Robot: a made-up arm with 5 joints. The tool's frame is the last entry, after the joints. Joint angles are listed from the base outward.
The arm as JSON. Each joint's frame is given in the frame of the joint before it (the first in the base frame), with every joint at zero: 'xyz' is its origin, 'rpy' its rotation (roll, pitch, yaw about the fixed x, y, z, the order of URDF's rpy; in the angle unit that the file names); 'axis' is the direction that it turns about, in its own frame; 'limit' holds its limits. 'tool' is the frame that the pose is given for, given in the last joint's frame.
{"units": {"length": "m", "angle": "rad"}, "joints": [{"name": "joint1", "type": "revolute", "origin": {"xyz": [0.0, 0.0, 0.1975], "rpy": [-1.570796, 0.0, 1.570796]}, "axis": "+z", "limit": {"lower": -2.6, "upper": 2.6}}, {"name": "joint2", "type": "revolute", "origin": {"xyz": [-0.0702, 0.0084, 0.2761], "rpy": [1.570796, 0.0, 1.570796]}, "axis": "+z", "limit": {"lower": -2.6, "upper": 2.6}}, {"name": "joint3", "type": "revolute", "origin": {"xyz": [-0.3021, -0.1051, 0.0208], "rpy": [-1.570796, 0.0, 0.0]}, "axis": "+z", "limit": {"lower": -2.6, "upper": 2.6}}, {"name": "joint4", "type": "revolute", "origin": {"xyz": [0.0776, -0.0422, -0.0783], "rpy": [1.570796, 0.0, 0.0]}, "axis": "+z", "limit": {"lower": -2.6, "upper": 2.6}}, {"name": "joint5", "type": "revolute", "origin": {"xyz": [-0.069, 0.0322, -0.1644], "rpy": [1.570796, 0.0, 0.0]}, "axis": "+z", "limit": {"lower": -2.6, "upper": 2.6}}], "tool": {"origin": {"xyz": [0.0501, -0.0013, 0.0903], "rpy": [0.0, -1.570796, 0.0]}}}
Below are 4 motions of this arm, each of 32 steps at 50 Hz.
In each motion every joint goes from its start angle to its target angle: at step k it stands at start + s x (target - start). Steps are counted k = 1, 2, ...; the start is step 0. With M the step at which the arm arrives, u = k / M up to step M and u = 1 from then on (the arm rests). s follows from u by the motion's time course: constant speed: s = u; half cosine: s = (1 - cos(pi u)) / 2; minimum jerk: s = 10 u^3 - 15 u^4 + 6 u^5.
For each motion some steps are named. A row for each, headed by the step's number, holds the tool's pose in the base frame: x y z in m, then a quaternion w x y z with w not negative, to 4 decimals.
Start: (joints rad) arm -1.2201 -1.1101 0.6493 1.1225 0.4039
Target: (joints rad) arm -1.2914 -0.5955 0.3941 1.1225 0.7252
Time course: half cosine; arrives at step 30
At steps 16, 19, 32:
16: -0.2988 -0.3713 0.1166 0.6920 0.6763 0.2041 -0.1486
19: -0.2677 -0.3665 0.1160 0.6681 0.6969 0.2307 -0.1208
32: -0.2090 -0.3503 0.1136 0.6131 0.7327 0.2867 -0.0710

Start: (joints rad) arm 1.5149 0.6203 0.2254 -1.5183 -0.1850
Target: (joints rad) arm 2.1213 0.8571 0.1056 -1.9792 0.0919
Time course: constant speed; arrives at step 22
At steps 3, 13, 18, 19, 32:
3: 0.0418 0.1436 0.3752 0.5367 -0.7105 -0.2711 0.3656
13: 0.0386 0.1495 0.3356 0.4883 -0.7175 -0.2362 0.4370
18: 0.0351 0.1493 0.3189 0.4619 -0.7204 -0.2129 0.4716
19: 0.0342 0.1491 0.3159 0.4564 -0.7209 -0.2077 0.4784
32: 0.0314 0.1481 0.3072 0.4395 -0.7224 -0.1912 0.4985

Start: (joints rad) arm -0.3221 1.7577 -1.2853 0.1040 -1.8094
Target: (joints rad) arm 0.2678 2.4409 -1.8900 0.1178 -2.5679
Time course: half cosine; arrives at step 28
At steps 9, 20, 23, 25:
9: -0.2323 -0.0249 -0.1031 0.5655 -0.0634 0.7544 0.3271
20: -0.3392 -0.0856 -0.0870 0.4001 -0.1144 0.8761 0.2435
23: -0.3587 -0.0965 -0.0797 0.3671 -0.1169 0.8954 0.2231
25: -0.3670 -0.1011 -0.0761 0.3527 -0.1172 0.9034 0.2138

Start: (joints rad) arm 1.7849 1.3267 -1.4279 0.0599 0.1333
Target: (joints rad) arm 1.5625 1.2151 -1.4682 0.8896 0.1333
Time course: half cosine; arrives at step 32
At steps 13, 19, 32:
13: -0.0387 -0.1941 0.2090 0.7791 0.0542 0.0969 -0.6170
19: -0.0344 -0.1859 0.1799 0.7583 0.1504 0.2099 -0.5986
32: -0.0307 -0.1674 0.1474 0.7111 0.2583 0.3452 -0.5554

